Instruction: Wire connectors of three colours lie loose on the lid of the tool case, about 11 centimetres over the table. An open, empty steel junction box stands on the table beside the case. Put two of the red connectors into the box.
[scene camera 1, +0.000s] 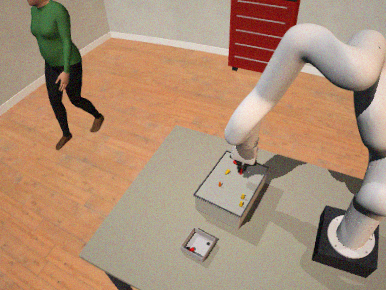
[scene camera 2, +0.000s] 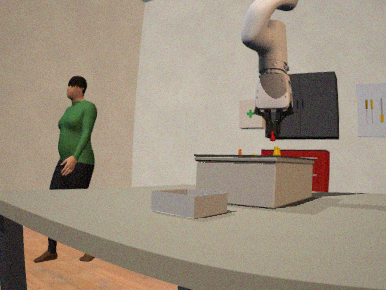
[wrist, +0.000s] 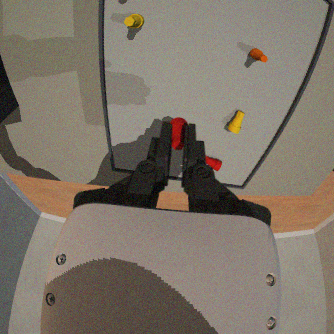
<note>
In view: my gripper (wrist: 177, 136), a tool case (scene camera 2: 264, 181) and a steel junction box (scene camera 2: 189, 203).
The tool case also shows in scene camera 1 (scene camera 1: 222, 202) and in the wrist view (wrist: 198, 67). The steel junction box is seen too in scene camera 1 (scene camera 1: 202, 242).
</note>
